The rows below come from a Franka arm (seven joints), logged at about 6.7 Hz.
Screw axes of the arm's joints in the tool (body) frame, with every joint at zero. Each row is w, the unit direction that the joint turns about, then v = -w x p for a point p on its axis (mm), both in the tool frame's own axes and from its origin. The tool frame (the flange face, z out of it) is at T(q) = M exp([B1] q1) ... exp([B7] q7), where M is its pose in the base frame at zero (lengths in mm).
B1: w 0 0 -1 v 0 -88 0
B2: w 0 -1 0 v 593 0 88
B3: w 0 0 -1 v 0 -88 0
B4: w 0 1 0 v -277 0 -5.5
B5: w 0 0 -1 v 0 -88 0
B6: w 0 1 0 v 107 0 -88
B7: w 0 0 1 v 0 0 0
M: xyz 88 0 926 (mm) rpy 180 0 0 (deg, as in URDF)
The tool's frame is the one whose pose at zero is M.
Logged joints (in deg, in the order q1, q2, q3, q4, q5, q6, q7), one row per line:
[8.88, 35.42, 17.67, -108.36, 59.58, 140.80, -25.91]
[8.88, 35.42, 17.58, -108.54, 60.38, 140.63, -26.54]
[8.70, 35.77, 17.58, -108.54, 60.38, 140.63, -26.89]
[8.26, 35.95, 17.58, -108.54, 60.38, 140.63, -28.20]
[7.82, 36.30, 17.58, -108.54, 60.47, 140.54, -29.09]
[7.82, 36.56, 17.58, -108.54, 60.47, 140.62, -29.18]
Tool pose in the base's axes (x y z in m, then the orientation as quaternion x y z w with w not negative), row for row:
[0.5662, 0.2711, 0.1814, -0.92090, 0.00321, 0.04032, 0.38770]
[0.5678, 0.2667, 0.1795, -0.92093, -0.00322, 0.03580, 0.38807]
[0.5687, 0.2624, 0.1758, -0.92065, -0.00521, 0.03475, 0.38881]
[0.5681, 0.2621, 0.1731, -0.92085, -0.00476, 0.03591, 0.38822]
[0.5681, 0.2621, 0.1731, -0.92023, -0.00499, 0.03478, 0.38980]
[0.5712, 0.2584, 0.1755, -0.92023, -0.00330, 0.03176, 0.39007]
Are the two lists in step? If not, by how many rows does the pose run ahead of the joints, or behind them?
The pose runs 2 rows ahead of the joints: the pose in row i belongs to the joints in row i + 2.
